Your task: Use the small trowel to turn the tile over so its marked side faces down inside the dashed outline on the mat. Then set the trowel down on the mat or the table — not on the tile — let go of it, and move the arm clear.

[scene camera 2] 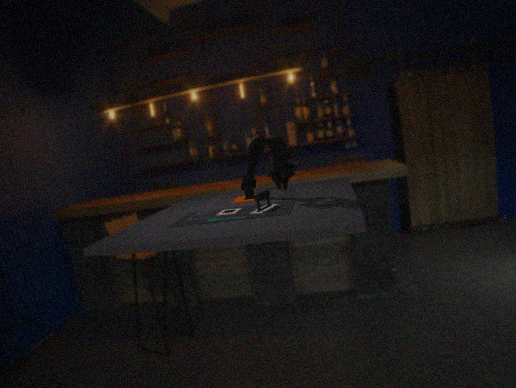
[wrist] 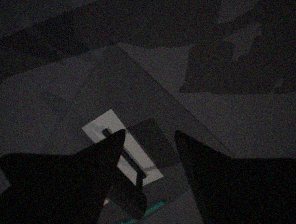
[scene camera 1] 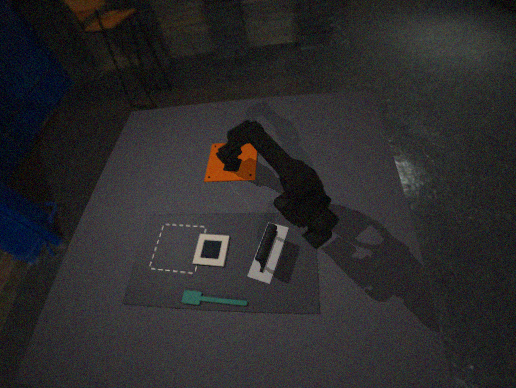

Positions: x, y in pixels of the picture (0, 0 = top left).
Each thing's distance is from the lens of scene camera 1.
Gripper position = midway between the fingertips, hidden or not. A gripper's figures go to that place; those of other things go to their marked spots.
my gripper (scene camera 1: 301, 231): 0.82 m
dark mat (scene camera 1: 294, 288): 0.85 m
